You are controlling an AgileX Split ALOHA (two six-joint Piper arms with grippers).
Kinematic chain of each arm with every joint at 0, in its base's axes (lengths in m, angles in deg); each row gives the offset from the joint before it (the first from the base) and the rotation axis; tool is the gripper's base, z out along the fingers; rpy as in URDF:
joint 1: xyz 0 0 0.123 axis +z
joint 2: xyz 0 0 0 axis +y
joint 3: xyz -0.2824 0 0.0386 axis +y
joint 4: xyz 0.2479 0 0.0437 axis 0.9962 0 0.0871
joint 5: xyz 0 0 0 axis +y
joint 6: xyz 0.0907 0 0.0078 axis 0.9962 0 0.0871
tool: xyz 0 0 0 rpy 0 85 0
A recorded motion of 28 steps. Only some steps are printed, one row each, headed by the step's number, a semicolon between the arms.
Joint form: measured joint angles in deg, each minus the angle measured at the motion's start. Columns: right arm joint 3, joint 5, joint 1, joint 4, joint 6, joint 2; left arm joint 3, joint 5, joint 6, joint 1, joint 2, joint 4.
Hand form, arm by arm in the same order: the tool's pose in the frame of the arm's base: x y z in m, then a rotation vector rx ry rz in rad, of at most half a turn. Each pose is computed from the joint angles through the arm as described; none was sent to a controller.
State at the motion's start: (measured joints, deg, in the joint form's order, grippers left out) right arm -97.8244 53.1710 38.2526 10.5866 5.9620 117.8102; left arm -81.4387 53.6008 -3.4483 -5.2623 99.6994 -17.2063
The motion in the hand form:
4: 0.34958 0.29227 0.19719 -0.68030 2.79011 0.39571; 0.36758 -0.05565 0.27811 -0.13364 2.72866 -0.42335
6: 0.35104 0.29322 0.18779 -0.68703 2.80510 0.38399; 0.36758 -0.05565 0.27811 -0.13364 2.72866 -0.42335
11: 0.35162 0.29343 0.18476 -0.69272 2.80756 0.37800; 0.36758 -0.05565 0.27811 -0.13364 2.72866 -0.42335
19: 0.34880 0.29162 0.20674 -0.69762 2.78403 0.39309; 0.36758 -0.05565 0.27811 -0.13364 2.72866 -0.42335
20: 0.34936 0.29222 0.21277 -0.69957 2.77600 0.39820; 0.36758 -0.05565 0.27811 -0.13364 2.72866 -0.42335
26: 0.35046 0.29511 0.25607 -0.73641 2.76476 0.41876; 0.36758 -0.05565 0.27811 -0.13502 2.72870 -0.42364
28: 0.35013 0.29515 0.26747 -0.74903 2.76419 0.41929; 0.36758 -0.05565 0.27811 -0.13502 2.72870 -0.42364
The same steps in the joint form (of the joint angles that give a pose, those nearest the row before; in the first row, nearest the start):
4: -0.03 -0.92 0.00 -0.13 -0.16 3.95; 0.00 0.00 0.00 0.00 0.00 0.00
6: -0.03 -1.12 0.00 -0.23 -0.33 5.14; 0.00 0.00 0.00 0.00 0.00 0.00
11: -0.03 -1.24 0.00 -0.37 -0.50 5.52; 0.00 0.00 0.00 0.00 0.00 0.00
19: -1.03 0.74 0.00 -0.37 -0.50 3.24; 0.00 0.00 0.00 0.00 0.00 0.00
20: -1.98 1.49 0.00 -0.37 -0.50 3.02; 0.00 0.00 0.00 0.00 0.00 0.00
26: -10.93 10.72 0.00 -0.19 -0.51 2.49; 0.00 0.00 -0.06 0.00 0.00 0.00
28: -13.53 13.48 0.00 -0.25 -0.51 2.48; 0.00 0.00 -0.06 0.00 0.00 0.00

